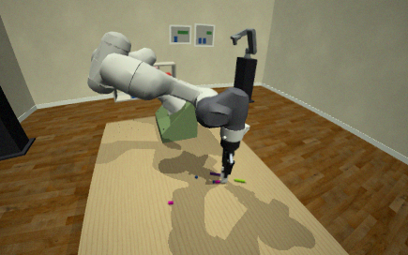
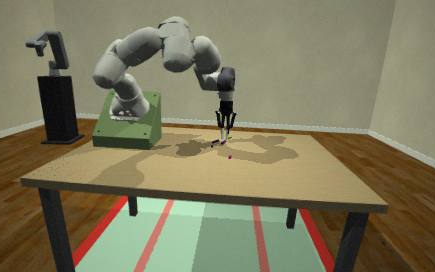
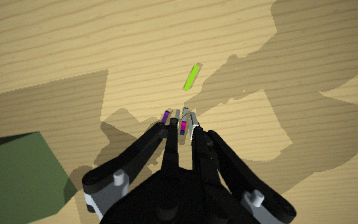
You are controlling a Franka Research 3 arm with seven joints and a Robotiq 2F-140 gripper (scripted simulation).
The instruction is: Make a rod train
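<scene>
Now: hand 50 mm above the grey rod. From my hand the other things lie so: purple rod 50 mm behind, 10 mm to the right, 50 mm below; then dark blue piece 80 mm behind, 100 mm to the right, 50 mm below; then lime rod 30 mm ahead, 70 mm to the left, 50 mm below.
</scene>
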